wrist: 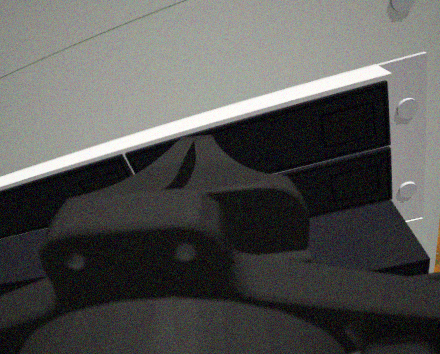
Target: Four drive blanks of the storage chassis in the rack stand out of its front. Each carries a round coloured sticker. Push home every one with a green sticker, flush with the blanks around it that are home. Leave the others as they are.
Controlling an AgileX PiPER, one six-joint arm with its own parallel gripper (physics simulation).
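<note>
My gripper (199,157) is shut and empty. Its fingertips are at the front of the upper right blank (350,117), near its top edge; whether they touch is hard to tell. That blank looks level with the dark blank (345,182) directly below it, with a thin light seam between them. Lower down, a blank (357,235) stands out, showing its bluish-grey top face. Left of a short light seam is another upper blank (55,190), and below it another bluish-grey top face (25,252) juts out. The gripper hides much of the middle. No coloured sticker shows in this view.
The chassis's bright white upper edge (240,110) runs slantwise above the blanks, with a grey surface (150,65) beyond it. At the right is a pale mounting flange (412,150) with round screw heads (407,108) (407,189). An orange strip (437,250) shows at the right border.
</note>
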